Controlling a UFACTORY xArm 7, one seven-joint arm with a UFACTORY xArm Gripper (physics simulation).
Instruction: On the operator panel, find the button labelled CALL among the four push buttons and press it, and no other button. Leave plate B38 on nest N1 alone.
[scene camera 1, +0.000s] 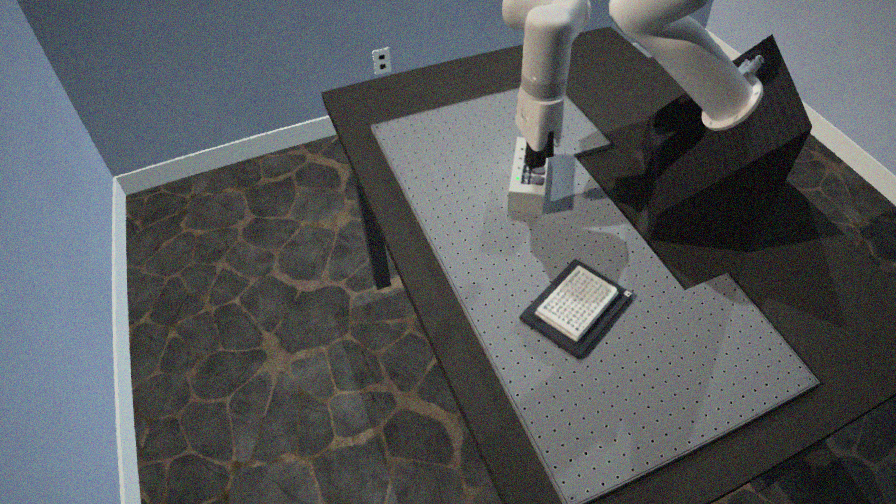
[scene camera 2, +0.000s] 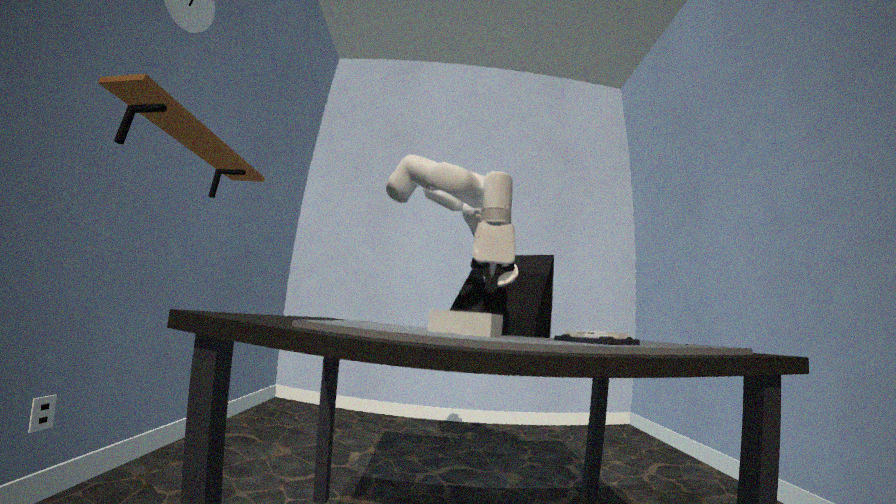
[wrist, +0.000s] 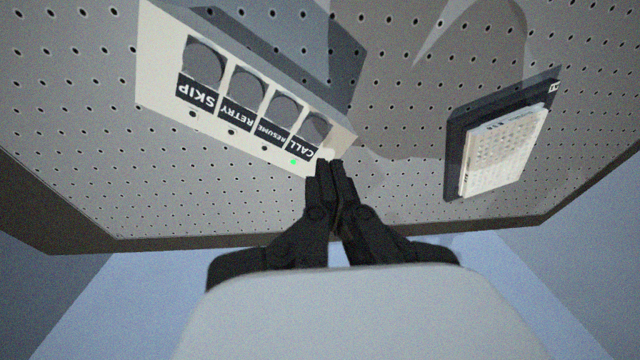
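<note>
The off-white operator panel (scene camera 1: 525, 204) (scene camera 2: 464, 323) (wrist: 159, 60) has four round grey buttons, with upside-down labels in the wrist view. The CALL button (wrist: 316, 127) is at the panel's right end there, beside the RESUME button (wrist: 283, 111), then the RETRY button (wrist: 246, 90) and the SKIP button (wrist: 203, 61). A green lamp (scene camera 1: 517, 178) (wrist: 293, 162) is lit by the CALL label. My gripper (scene camera 2: 493, 288) (wrist: 325, 174) is shut and empty, above the panel and apart from it; the CALL button shows uncovered. Plate B38 (scene camera 1: 579, 300) (wrist: 505, 150) lies on nest N1 (scene camera 1: 579, 349) (wrist: 454, 150).
The panel and nest stand on a grey perforated board (scene camera 1: 676, 376) (wrist: 70, 165) on a dark table (scene camera 1: 438, 325) (scene camera 2: 438, 357). A large black slanted block (scene camera 1: 726, 162) (scene camera 2: 532, 294) stands by the arm's base. A wooden shelf (scene camera 2: 194, 134) hangs on the wall.
</note>
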